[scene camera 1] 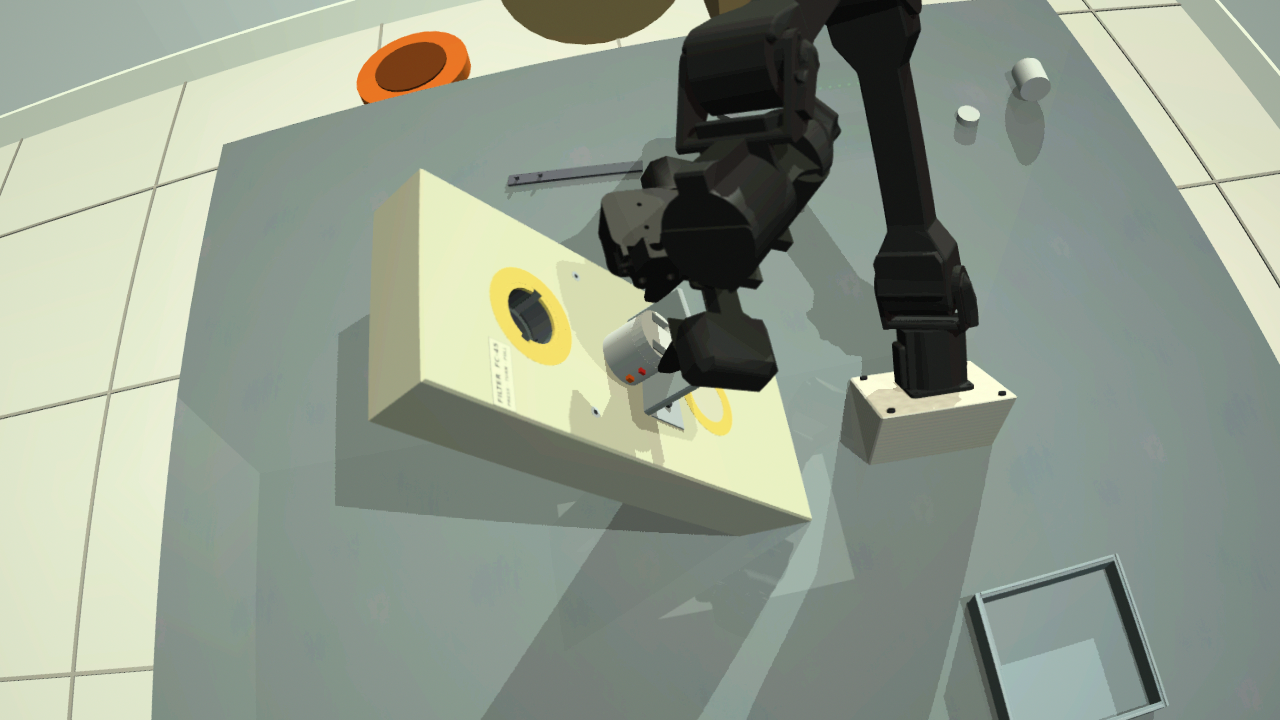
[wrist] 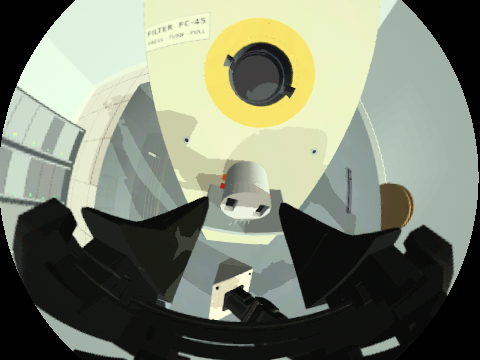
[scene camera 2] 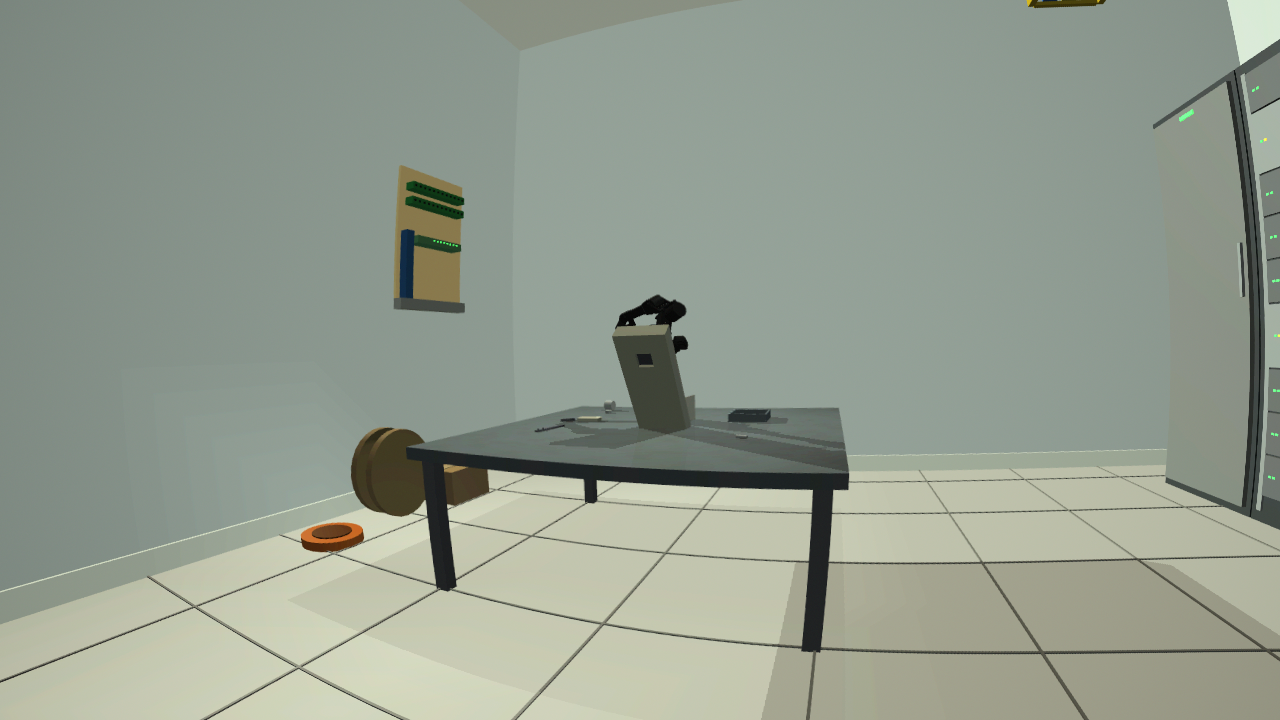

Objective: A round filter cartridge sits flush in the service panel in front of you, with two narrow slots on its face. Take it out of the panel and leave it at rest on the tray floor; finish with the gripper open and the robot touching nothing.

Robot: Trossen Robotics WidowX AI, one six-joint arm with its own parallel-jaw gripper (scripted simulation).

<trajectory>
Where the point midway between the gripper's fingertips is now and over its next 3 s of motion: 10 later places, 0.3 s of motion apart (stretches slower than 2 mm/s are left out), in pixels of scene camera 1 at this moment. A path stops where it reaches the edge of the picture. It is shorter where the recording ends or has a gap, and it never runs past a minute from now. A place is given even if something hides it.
The gripper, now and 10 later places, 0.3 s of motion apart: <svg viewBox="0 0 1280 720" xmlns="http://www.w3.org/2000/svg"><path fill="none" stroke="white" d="M656 335L650 344L649 345L645 343L636 328L654 290L670 278L677 319L688 368L744 437L847 537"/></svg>
</trajectory>
